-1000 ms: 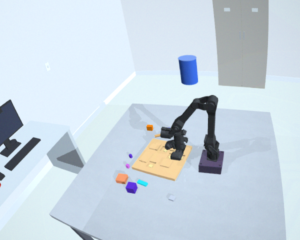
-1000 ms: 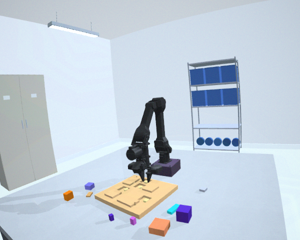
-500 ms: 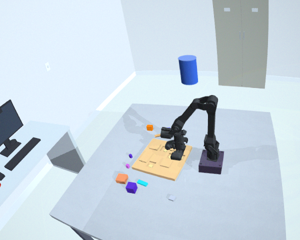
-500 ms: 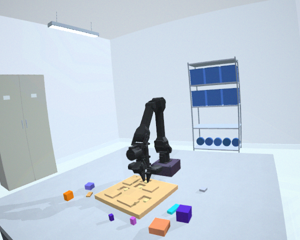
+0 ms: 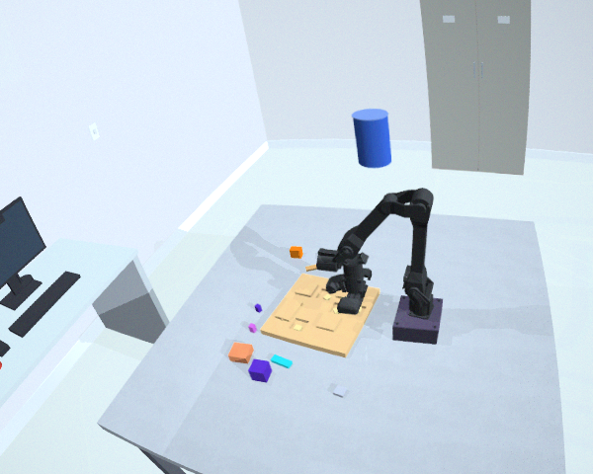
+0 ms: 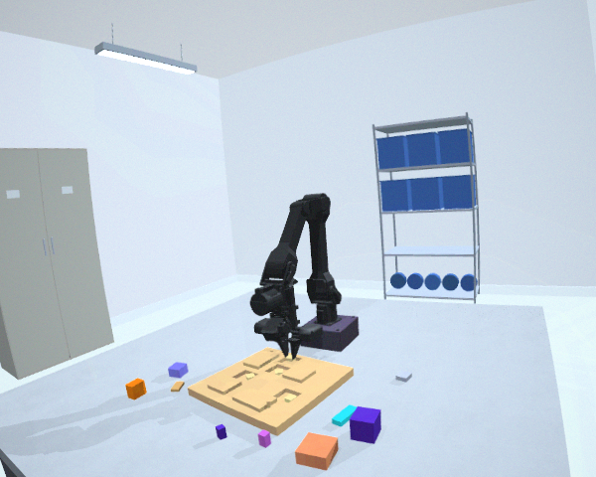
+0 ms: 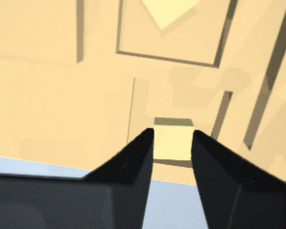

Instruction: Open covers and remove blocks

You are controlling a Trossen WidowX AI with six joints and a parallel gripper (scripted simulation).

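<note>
The puzzle board lies 12 cm ahead of my gripper tip, 2 cm to the left of it and 1 cm below it. Round my gripper tip: lilac block (22 cm ahead, 23 cm to the right, 1 cm below); pale grey tile (9 cm behind, 29 cm to the left, 2 cm below); cyan bar (12 cm ahead, 27 cm to the left, 2 cm below).
</note>
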